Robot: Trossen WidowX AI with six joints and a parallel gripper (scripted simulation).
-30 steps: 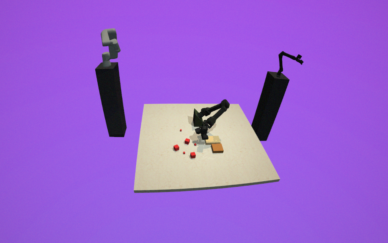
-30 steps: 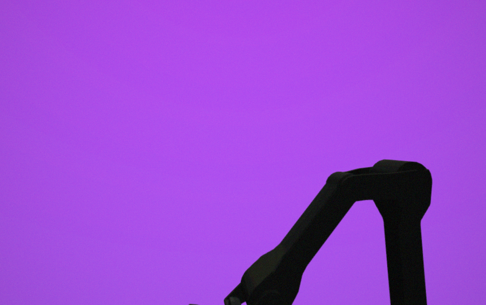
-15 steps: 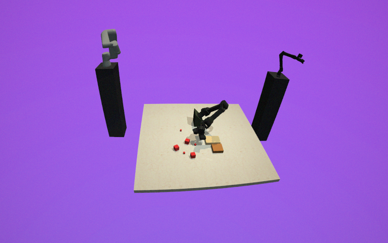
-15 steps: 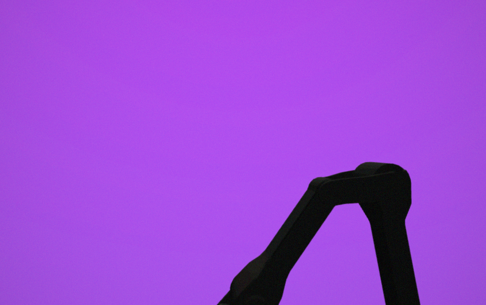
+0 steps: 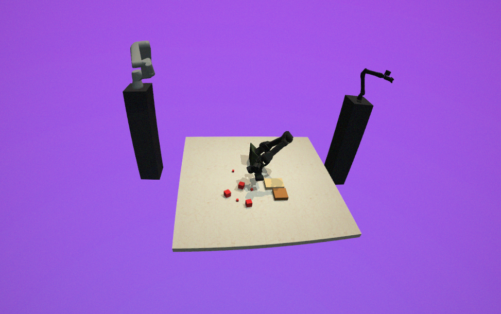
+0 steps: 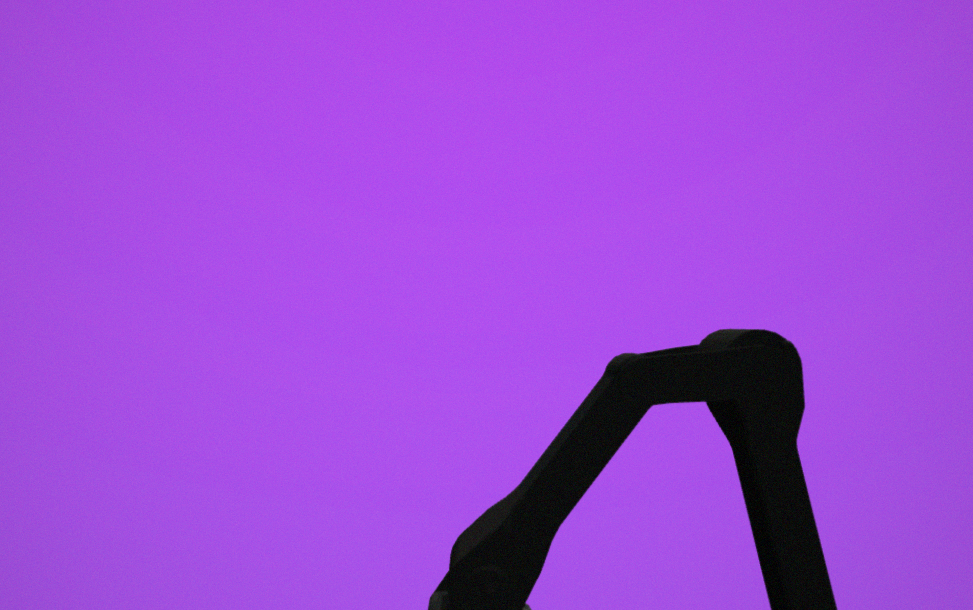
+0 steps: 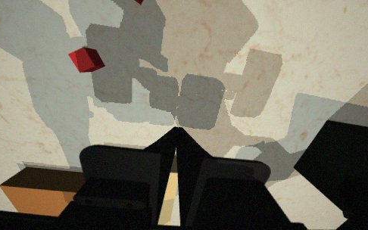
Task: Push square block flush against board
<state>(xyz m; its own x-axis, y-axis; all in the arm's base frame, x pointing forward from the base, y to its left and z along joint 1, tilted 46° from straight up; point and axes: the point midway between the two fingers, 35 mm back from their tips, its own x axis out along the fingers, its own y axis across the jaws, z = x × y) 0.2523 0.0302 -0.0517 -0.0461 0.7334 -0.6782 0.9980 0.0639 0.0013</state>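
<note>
My gripper tip is 4 cm short of the pale tan board, 13 cm to the right of it and 1 cm above it. The rest, counted from my gripper tip: orange piece (16 cm ahead, 16 cm to the left, 1 cm below).
</note>
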